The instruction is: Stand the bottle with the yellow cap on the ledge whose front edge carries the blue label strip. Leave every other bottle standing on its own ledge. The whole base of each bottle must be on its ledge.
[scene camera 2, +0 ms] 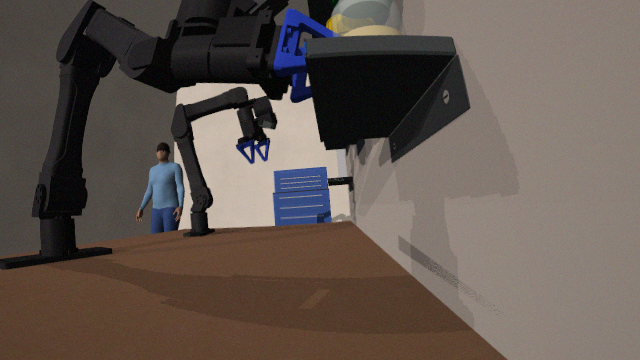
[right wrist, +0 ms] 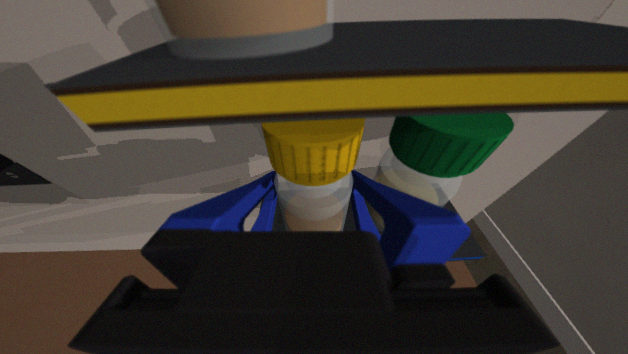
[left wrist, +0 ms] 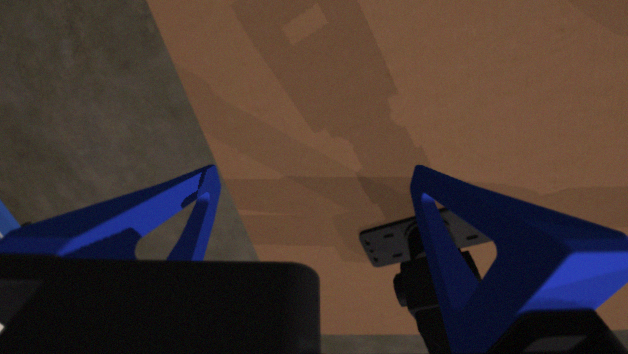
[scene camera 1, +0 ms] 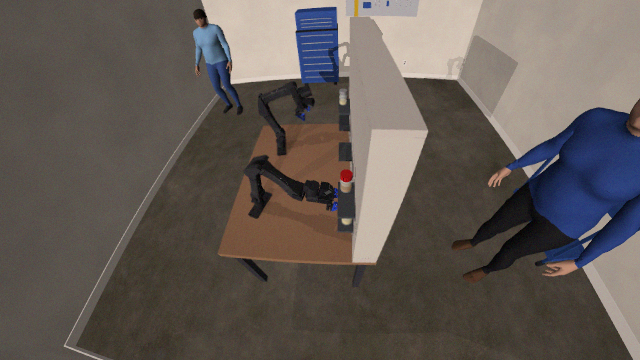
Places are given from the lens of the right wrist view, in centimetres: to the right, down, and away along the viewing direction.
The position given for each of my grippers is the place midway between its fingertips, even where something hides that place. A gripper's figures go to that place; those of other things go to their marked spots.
my right gripper (right wrist: 313, 177): 0, 0, 13
yellow-capped bottle (right wrist: 313, 160): 0, -1, 8
green-capped bottle (right wrist: 428, 156): 6, -1, 9
blue-strip ledge (right wrist: 470, 247): 13, 6, 14
yellow-strip ledge (right wrist: 452, 43): 4, -4, 5
The marked spots on the blue-strip ledge and the green-capped bottle are 12 cm apart.
